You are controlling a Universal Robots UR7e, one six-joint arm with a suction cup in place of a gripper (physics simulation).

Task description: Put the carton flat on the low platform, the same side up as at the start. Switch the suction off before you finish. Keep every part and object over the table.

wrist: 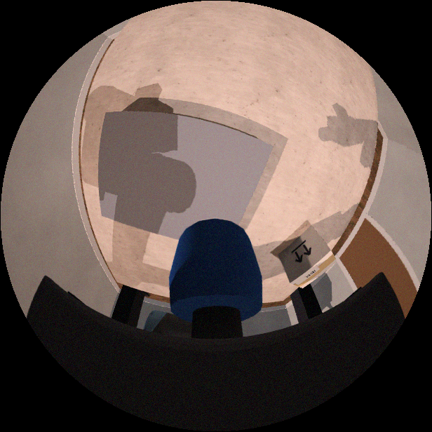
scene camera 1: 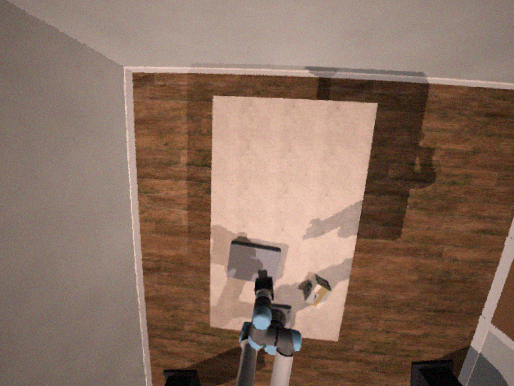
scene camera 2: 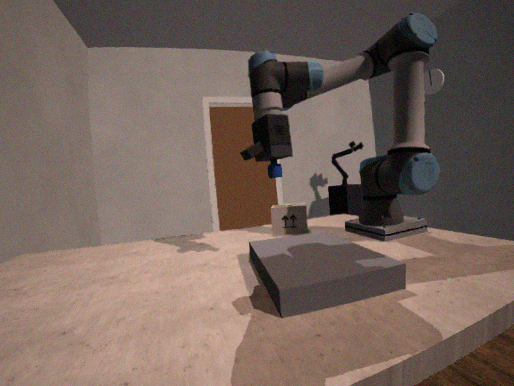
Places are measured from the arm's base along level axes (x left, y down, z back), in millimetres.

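Pixels of known places: end effector, tool point: (scene camera 2: 275,177); arm's base, origin of the base link: (scene camera 1: 274,318) (scene camera 2: 380,221).
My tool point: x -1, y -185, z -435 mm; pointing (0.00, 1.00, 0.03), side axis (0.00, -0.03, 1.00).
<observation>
For each thing: its top centre in the pictures, then the offset to it from my tool point. Level surfaces: height alone.
- carton, middle of its top: (scene camera 2: 288,205) (scene camera 1: 318,296) dx -292, dy +114, dz +236 mm
- low platform, middle of its top: (scene camera 2: 309,250) (scene camera 1: 252,265) dx +88, dy +178, dz +22 mm
- table, its level: dy +226 mm
The carton (scene camera 1: 317,291) (scene camera 2: 290,220) (wrist: 309,250) is a small pale box with tape on top. It stands upright on the table, its printed arrows pointing up in scene camera 2, and is apart from the low platform. The low platform (scene camera 1: 243,261) (scene camera 2: 330,270) (wrist: 220,165) is a flat grey slab with a bare top, partly in the arm's shadow. My gripper, a blue suction cup (scene camera 2: 275,171) (wrist: 215,267), points down with nothing on it. It is open and hangs in the air well above table height, apart from the carton. The arm hides the cup in scene camera 1.
The table (scene camera 1: 290,150) (scene camera 2: 125,300) (wrist: 240,60) is pale, with its front edge low in scene camera 2. The arm's base plate (scene camera 2: 387,229) stands on the table behind the platform and near the carton. A dark stand with a small arm (scene camera 2: 345,199) is farther back.
</observation>
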